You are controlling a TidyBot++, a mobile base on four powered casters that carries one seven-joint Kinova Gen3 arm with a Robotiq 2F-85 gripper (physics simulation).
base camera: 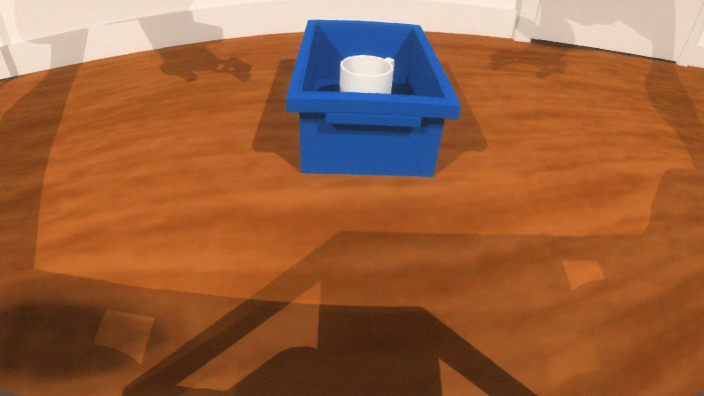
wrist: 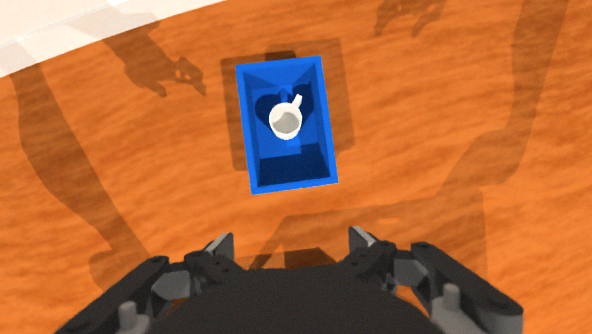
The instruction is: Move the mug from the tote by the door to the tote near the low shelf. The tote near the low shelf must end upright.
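Frame: origin at the arm's base, x left, y back, z up, level; centimetres.
Where they show: gripper, fingertip midpoint: [wrist: 291,242].
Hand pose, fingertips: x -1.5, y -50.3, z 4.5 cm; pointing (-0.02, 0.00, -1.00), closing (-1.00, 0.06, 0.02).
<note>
Things, the pixels of their top centre, and the offset from my fingertips. "pt": a spot on its surface instead. Level surfaces: height alone.
- blue tote, top centre: [base camera: 369,50] [wrist: 286,123] dx -1.2, dy -15.7, dz -32.2 cm
- white mug, surface spot: [base camera: 365,77] pt dx -0.9, dy -13.6, dz -35.6 cm
- wooden floor, surface height: dz -44.2 cm
A blue tote [base camera: 367,150] [wrist: 254,187] stands upright on the floor. A white mug [base camera: 365,77] [wrist: 285,121] stands upright inside it, with its handle toward the far right in the wrist view. The tote's near wall hides the mug's base in the base camera view. My gripper [wrist: 291,242] is open and empty. It points down from high above the floor, and in the wrist view its fingertips lie below the tote's near rim, apart from tote and mug. The tote near the low shelf does not show in either view.
A white wall with a baseboard [base camera: 260,17] [wrist: 100,22] runs behind the tote. The bottom of a door [base camera: 610,30] shows at the back right in the base camera view. Shadows of the arm and base fall on the wooden floor [base camera: 200,200] [wrist: 425,110].
</note>
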